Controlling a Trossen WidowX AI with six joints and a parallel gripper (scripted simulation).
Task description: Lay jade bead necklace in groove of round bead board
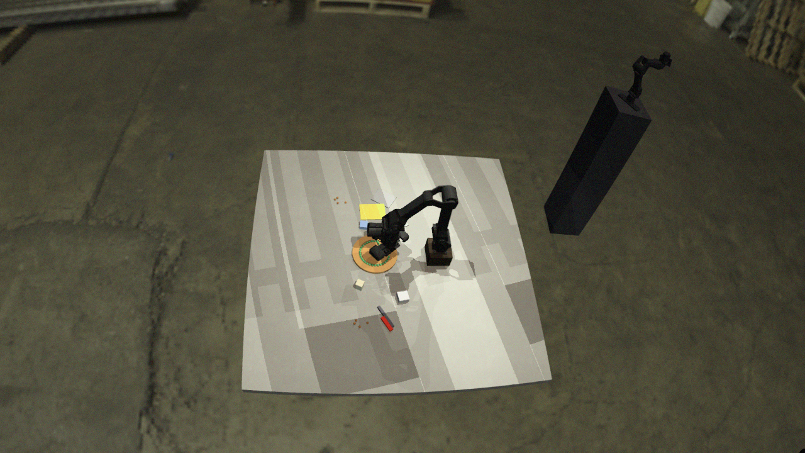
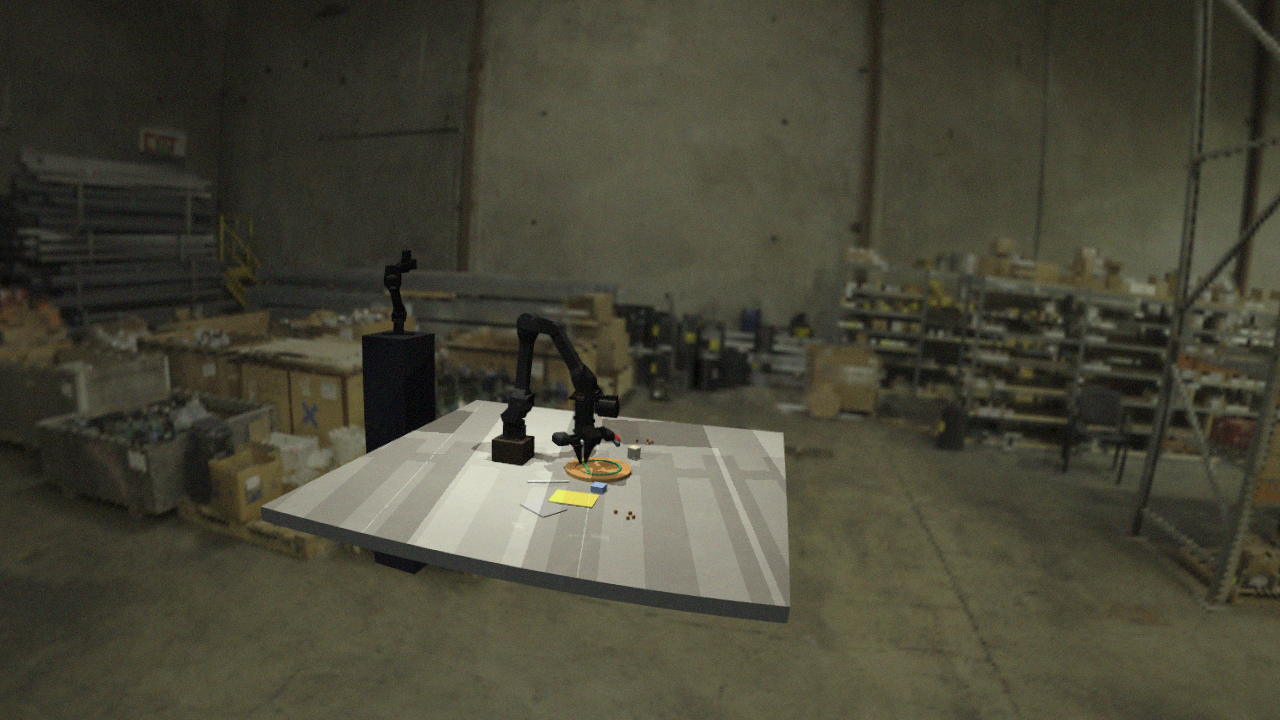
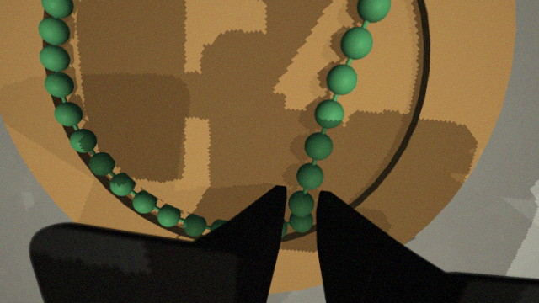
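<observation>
My gripper tip is 110 mm short of the blue block, 160 mm to the left of it and 10 mm above it. The rest, counted from my gripper tip: yellow pad 70 mm ahead, 240 mm to the right, 10 mm below; white strip 50 mm behind, 160 mm to the right, 10 mm below; cream cube 120 mm ahead, 170 mm to the left.
</observation>
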